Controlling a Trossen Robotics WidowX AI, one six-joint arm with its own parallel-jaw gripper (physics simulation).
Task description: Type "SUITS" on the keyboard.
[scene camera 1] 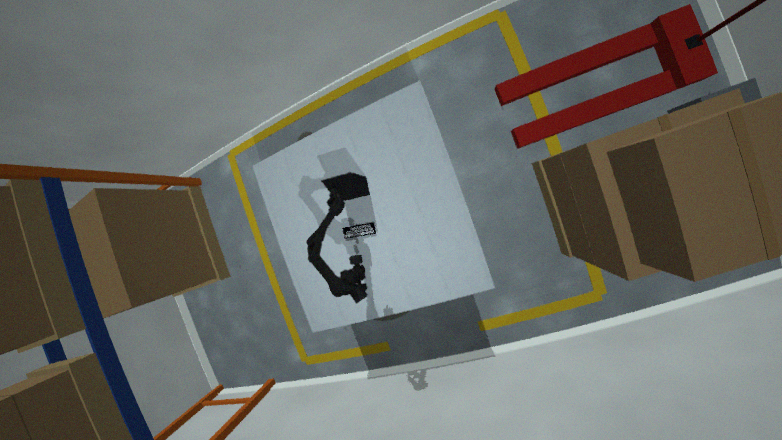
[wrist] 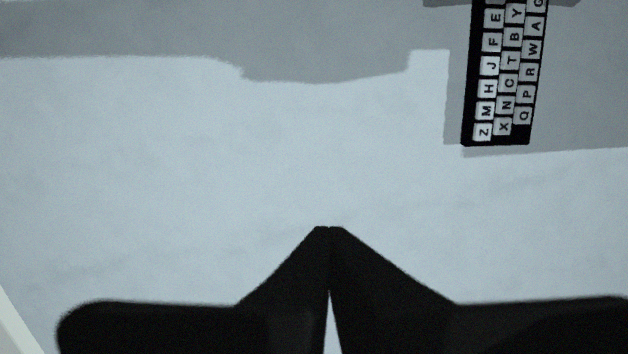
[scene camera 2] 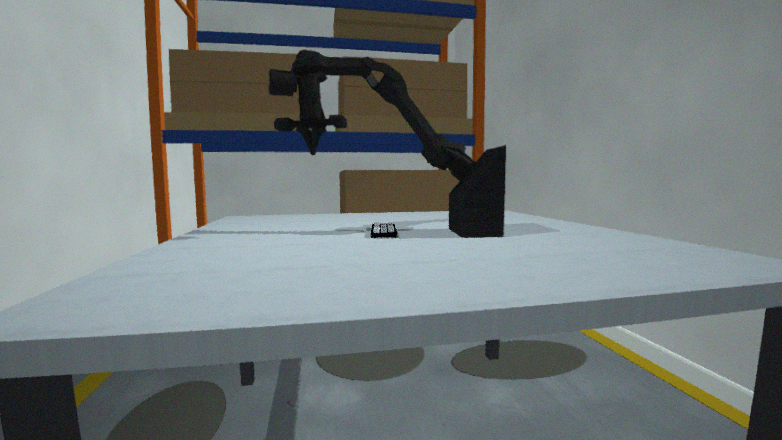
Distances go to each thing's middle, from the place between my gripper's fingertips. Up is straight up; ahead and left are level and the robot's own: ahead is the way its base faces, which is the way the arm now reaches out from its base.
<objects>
I see the black keyboard [wrist: 505,52] 200 mm behind my hand, 40 mm to the right of it and 210 mm below it.
</objects>
